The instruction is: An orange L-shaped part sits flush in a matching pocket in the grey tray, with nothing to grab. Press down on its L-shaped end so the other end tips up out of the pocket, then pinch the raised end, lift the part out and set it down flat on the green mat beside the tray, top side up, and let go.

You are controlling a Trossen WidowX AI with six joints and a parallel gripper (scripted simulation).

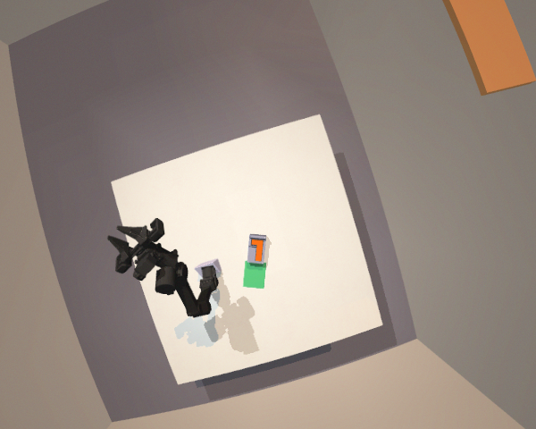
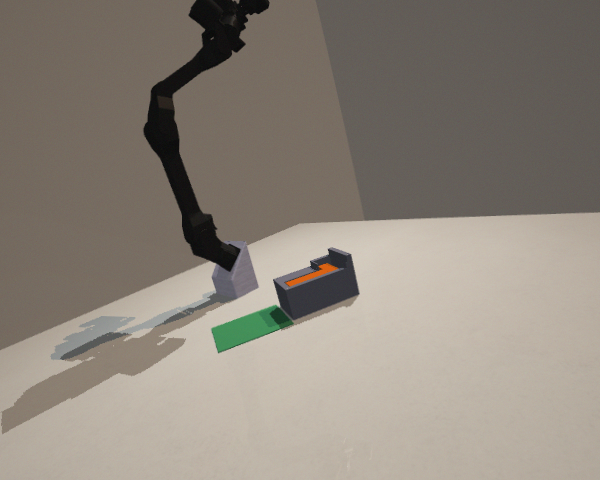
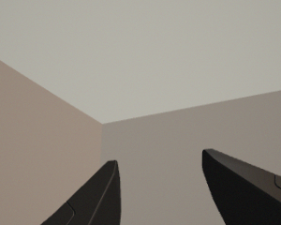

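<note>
Now: gripper tip 730 mm above the orange L-shaped part, 320 mm short of it and 190 mm to the left of it. Also, from my gripper tip: green mat 790 mm below, 350 mm to the right, 280 mm ahead.
</note>
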